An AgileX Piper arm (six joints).
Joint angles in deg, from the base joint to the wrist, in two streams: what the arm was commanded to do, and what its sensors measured. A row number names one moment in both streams.
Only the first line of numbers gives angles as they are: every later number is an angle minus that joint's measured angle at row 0.
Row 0, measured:
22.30, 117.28, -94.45, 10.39, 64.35, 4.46
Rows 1 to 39, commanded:
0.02, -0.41, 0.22, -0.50, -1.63, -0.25
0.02, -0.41, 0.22, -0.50, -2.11, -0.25
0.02, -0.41, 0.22, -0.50, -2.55, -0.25
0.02, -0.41, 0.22, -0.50, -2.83, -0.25
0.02, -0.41, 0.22, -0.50, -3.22, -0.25
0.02, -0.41, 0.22, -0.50, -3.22, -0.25
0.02, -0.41, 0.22, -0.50, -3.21, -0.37
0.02, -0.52, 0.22, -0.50, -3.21, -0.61
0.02, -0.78, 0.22, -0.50, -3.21, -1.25
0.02, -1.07, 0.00, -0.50, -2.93, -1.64
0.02, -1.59, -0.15, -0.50, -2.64, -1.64
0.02, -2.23, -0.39, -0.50, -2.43, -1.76
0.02, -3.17, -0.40, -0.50, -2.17, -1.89
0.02, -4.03, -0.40, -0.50, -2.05, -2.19
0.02, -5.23, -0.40, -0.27, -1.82, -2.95
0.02, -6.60, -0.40, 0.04, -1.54, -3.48
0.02, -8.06, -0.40, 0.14, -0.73, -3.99
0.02, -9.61, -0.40, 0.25, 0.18, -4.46
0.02, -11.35, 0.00, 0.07, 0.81, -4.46
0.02, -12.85, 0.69, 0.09, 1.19, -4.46
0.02, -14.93, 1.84, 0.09, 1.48, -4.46
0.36, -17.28, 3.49, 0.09, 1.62, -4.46
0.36, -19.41, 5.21, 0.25, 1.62, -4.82
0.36, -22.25, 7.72, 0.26, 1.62, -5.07
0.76, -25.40, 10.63, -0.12, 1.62, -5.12
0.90, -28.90, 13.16, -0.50, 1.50, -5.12
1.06, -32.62, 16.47, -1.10, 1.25, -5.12
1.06, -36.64, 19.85, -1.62, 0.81, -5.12
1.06, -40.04, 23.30, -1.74, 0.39, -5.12
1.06, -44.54, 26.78, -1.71, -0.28, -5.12
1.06, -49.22, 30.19, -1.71, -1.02, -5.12
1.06, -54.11, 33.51, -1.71, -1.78, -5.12
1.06, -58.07, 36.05, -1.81, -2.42, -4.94
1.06, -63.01, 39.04, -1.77, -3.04, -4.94
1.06, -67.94, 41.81, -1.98, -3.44, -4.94
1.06, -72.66, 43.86, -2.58, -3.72, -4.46
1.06, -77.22, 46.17, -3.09, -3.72, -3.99
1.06, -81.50, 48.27, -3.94, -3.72, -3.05
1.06, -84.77, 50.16, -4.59, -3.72, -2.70
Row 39, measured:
0.93, -71.11, 43.48, -2.22, -2.77, -4.46
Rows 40 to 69, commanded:
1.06, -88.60, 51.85, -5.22, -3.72, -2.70
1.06, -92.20, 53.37, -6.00, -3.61, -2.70
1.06, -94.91, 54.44, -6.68, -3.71, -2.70
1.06, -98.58, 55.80, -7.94, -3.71, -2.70
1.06, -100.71, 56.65, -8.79, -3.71, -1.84
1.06, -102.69, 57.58, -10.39, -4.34, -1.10
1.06, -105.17, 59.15, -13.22, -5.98, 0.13
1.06, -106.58, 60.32, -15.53, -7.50, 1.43
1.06, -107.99, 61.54, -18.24, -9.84, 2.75
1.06, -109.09, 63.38, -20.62, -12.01, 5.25
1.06, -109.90, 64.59, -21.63, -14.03, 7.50
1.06, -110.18, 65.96, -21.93, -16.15, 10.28
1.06, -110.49, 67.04, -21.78, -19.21, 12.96
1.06, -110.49, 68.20, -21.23, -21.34, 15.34
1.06, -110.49, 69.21, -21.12, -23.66, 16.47
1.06, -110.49, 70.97, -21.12, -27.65, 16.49
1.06, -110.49, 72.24, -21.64, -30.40, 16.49
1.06, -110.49, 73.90, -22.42, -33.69, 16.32
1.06, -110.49, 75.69, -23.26, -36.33, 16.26
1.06, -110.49, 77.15, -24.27, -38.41, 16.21
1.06, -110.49, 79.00, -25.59, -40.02, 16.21
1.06, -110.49, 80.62, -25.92, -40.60, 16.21
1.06, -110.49, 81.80, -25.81, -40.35, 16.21
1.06, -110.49, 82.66, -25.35, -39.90, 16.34
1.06, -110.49, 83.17, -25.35, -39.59, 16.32
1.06, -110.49, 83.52, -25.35, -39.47, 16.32
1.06, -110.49, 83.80, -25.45, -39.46, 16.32
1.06, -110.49, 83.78, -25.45, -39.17, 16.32
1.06, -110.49, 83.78, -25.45, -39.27, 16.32
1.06, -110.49, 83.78, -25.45, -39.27, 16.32
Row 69, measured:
0.93, -110.29, 83.55, -24.85, -38.08, 16.10
